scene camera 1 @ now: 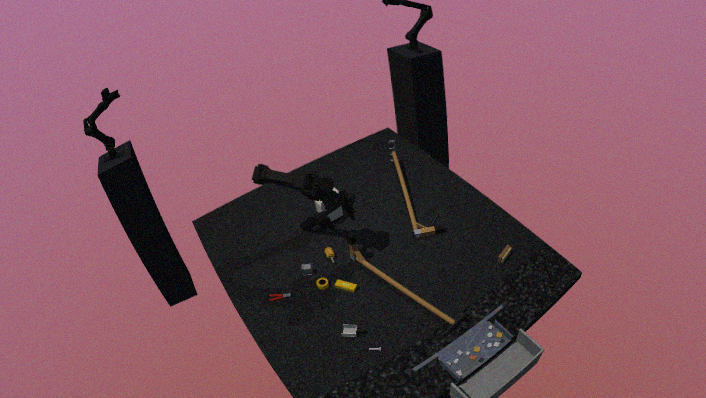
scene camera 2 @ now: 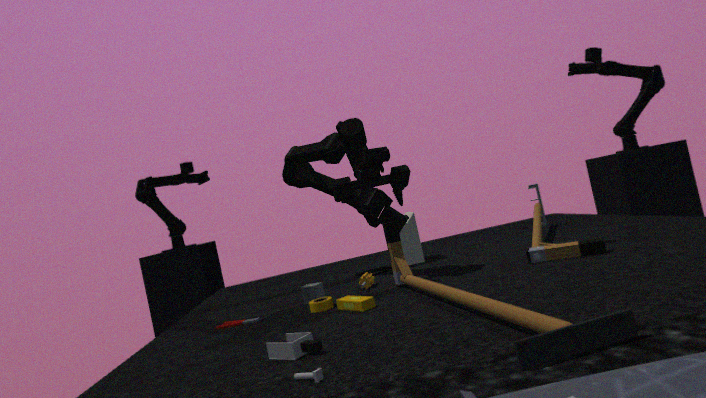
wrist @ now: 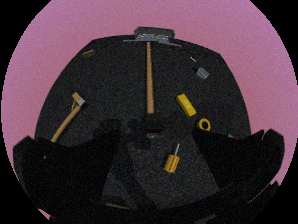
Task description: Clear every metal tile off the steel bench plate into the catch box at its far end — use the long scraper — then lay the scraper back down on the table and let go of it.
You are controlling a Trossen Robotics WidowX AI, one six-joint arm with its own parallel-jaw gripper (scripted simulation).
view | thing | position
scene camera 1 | my gripper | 345, 226
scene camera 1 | long scraper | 355, 255
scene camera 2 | my gripper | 383, 209
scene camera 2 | long scraper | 559, 339
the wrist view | my gripper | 157, 132
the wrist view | long scraper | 154, 124
